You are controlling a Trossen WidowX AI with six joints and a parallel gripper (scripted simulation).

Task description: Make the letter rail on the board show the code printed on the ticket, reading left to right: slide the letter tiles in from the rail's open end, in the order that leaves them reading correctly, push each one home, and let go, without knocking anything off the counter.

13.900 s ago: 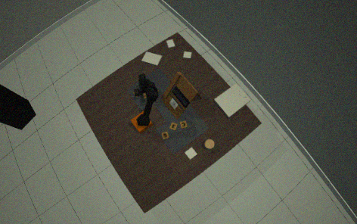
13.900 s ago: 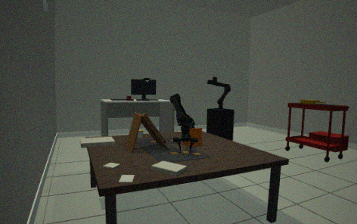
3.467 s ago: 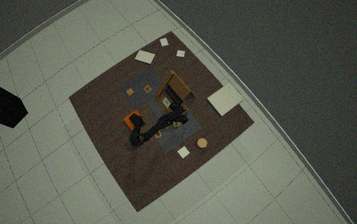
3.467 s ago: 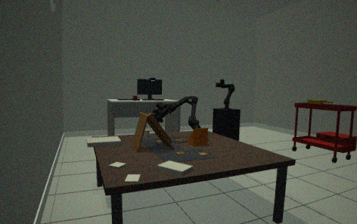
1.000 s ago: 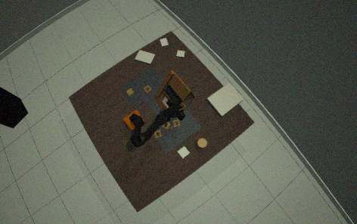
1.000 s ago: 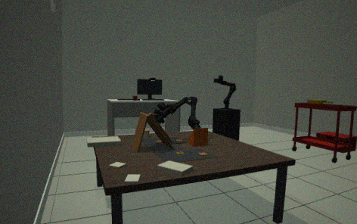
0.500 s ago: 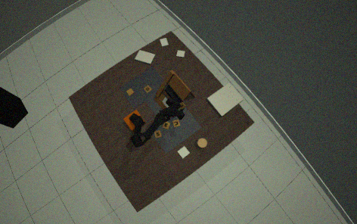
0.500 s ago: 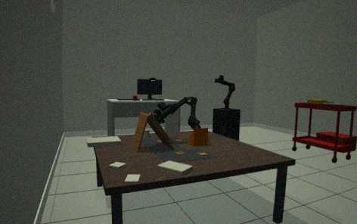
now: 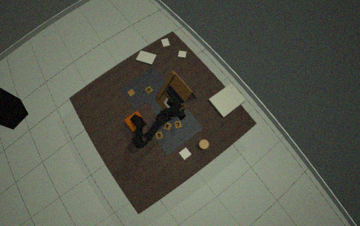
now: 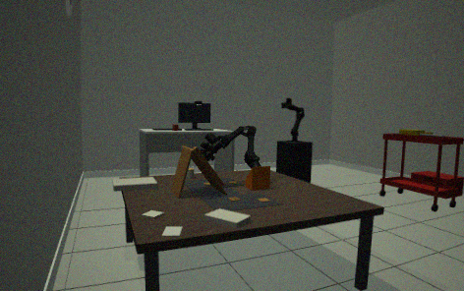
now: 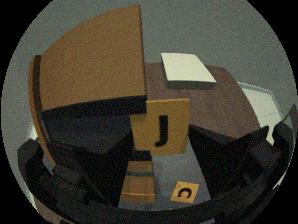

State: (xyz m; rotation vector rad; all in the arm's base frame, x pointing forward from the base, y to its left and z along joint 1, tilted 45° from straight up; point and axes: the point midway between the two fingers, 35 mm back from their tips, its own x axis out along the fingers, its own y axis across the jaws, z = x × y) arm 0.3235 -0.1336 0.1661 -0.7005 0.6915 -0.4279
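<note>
Now: the white ticket 13 cm to the left of my gripper tip, 9 cm below it and 4 cm behind it. From my gripper tip the other things lie so: tan letter tile: right at my gripper tip; white slab: 37 cm ahead, 21 cm to the right, 15 cm below; white pad: 66 cm to the left, 16 cm below, 15 cm ahead.
</note>
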